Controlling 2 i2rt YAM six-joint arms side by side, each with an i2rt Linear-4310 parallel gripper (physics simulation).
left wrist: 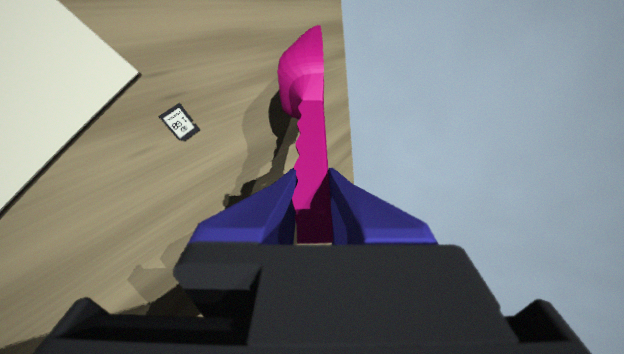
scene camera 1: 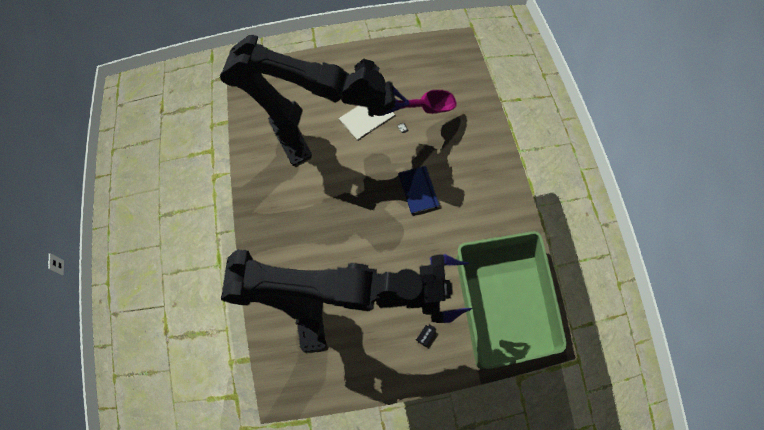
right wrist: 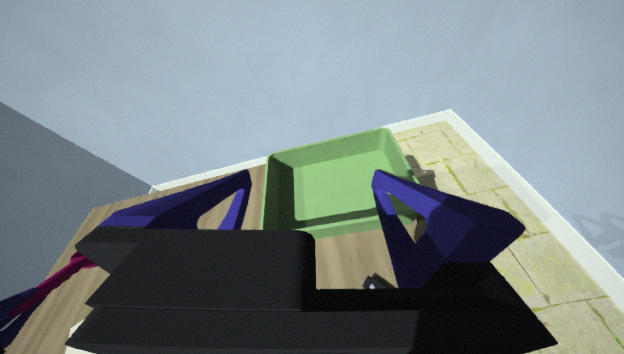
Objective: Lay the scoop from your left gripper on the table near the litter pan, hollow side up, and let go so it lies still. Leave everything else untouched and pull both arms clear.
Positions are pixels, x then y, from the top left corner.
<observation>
my right gripper: scene camera 1; right wrist; not seen in the left wrist view (out of frame)
green litter pan: scene camera 1; right wrist; not seen in the left wrist view (hidden by my left gripper)
blue book: scene camera 1 420,195; not seen in the left wrist view (hidden by my left gripper); not seen in the right wrist view (hidden by my right gripper)
same spot on green litter pan: (scene camera 1: pixel 515 317) = (right wrist: pixel 349 183)
same spot on my right gripper: (scene camera 1: pixel 442 260) = (right wrist: pixel 112 237)
</observation>
